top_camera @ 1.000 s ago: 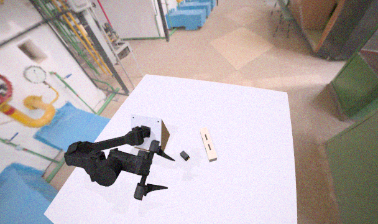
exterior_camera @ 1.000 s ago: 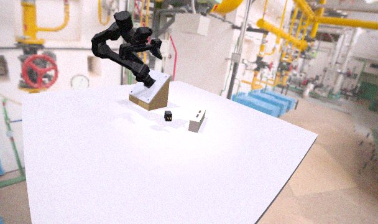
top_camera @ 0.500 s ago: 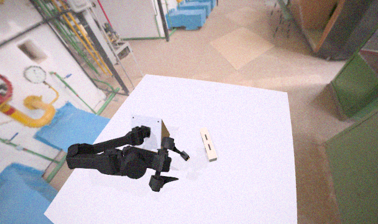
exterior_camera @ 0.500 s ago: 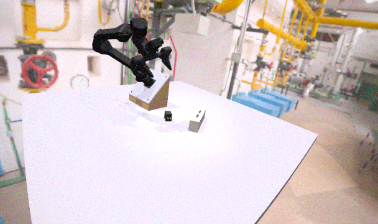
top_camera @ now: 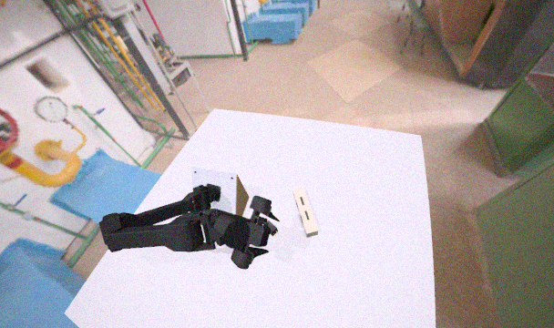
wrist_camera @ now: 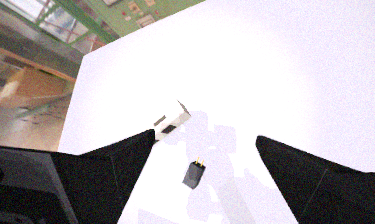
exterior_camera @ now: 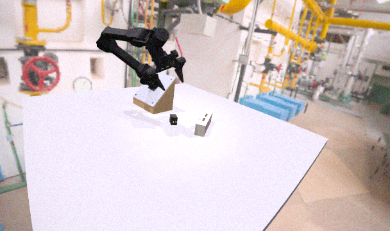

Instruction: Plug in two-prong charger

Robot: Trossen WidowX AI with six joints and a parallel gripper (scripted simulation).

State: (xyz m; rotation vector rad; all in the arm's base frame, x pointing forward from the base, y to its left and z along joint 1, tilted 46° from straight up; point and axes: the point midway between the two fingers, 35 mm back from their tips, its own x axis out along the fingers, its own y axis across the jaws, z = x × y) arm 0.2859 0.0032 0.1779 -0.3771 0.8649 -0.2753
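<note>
Right now the charger is 50 mm behind my gripper tip, 70 mm to the left of it and 190 mm below it.
</note>
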